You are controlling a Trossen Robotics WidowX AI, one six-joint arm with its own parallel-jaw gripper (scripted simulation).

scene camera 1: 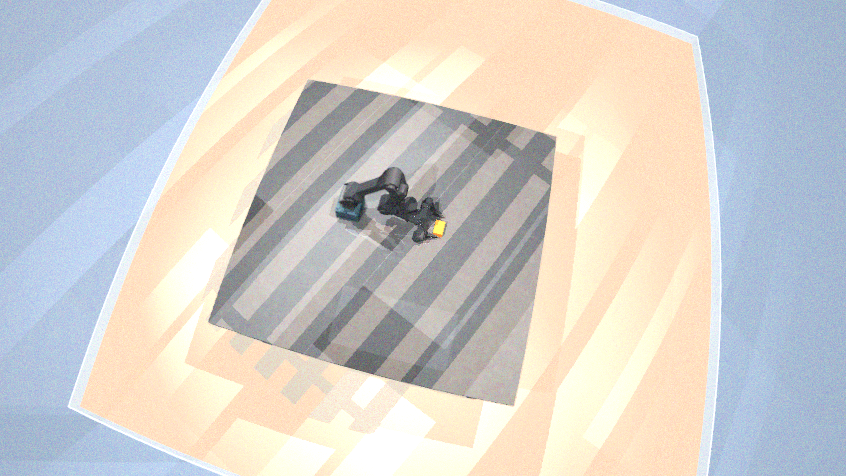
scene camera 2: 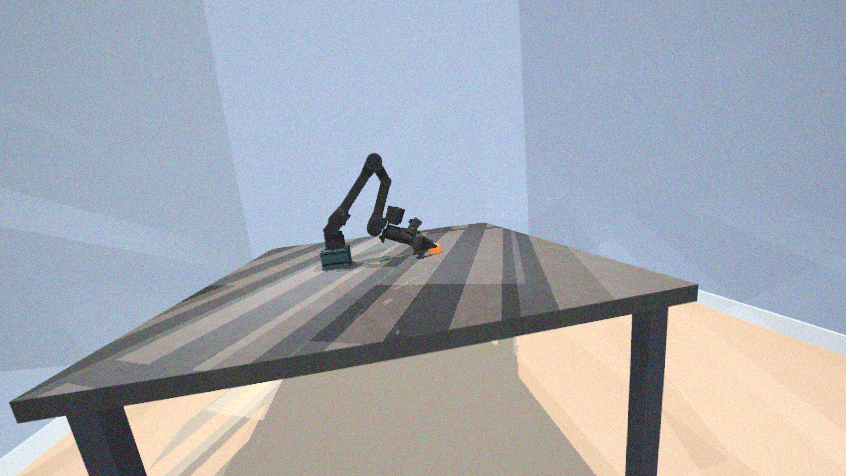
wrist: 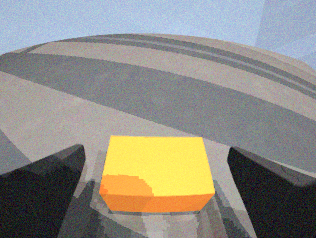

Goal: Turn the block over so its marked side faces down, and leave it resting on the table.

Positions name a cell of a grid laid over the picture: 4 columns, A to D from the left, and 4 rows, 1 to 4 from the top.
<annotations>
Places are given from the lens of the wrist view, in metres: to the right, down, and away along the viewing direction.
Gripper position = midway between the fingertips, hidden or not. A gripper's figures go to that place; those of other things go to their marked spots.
my gripper (wrist: C3): 0.00, 0.02, 0.09
orange block (wrist: B3): -0.01, 0.03, 0.09
</annotations>
